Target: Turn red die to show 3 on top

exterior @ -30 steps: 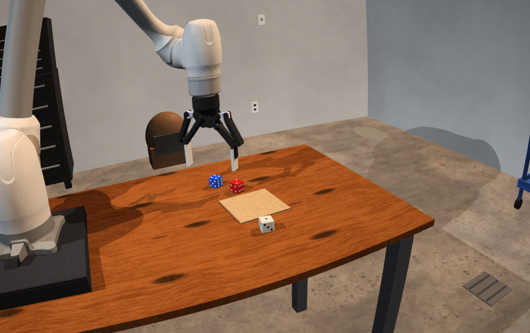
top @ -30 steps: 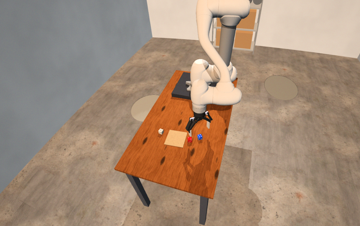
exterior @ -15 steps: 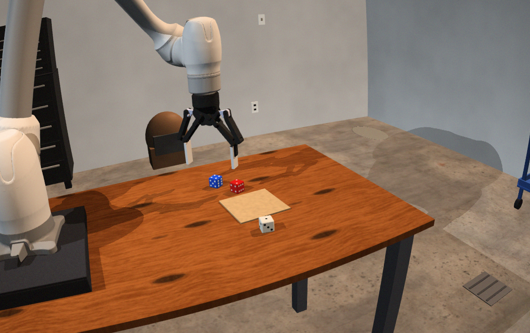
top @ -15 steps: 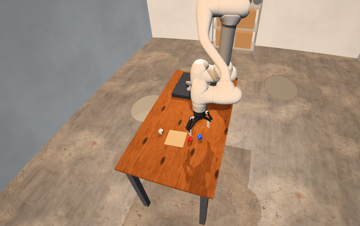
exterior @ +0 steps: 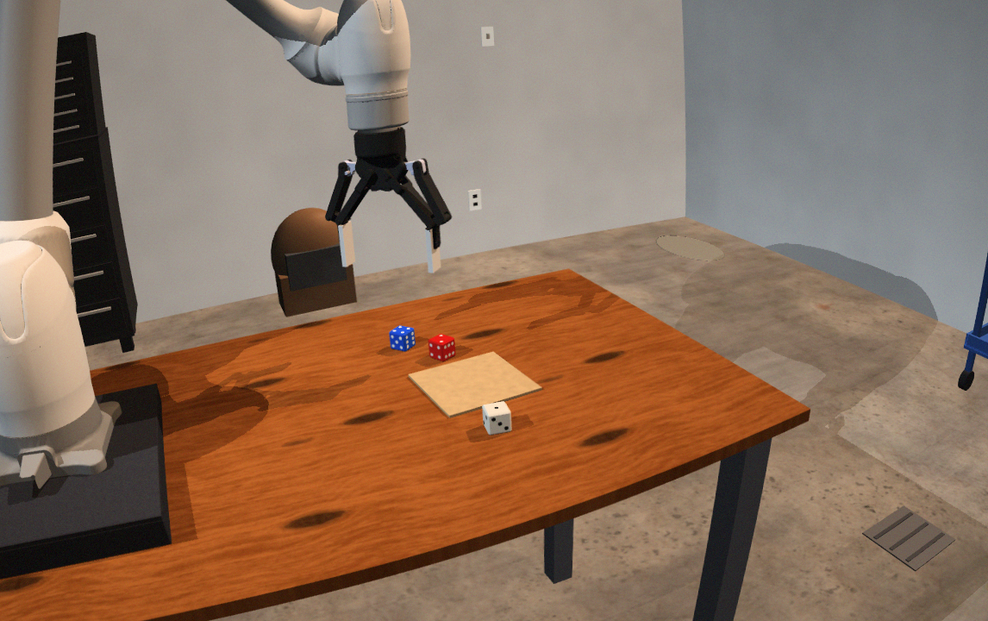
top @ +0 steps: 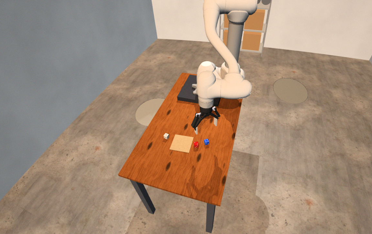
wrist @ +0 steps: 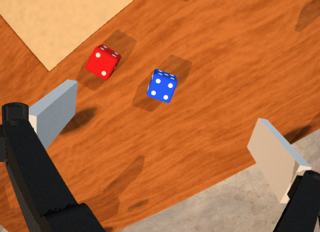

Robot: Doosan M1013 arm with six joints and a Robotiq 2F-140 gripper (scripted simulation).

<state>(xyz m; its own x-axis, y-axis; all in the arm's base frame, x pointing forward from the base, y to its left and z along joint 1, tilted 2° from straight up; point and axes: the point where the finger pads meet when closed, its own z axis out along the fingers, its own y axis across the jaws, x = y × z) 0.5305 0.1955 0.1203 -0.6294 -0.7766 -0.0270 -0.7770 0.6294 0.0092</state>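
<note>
My gripper is now 6 cm short of the red die, 5 cm to the left of it and 13 cm above it. Round my hand: tan mat (7 cm ahead, 15 cm to the right, 14 cm below); then white die (7 cm ahead, 28 cm to the right, 13 cm below); then blue die (1 cm ahead, 1 cm to the left, 13 cm below).
</note>
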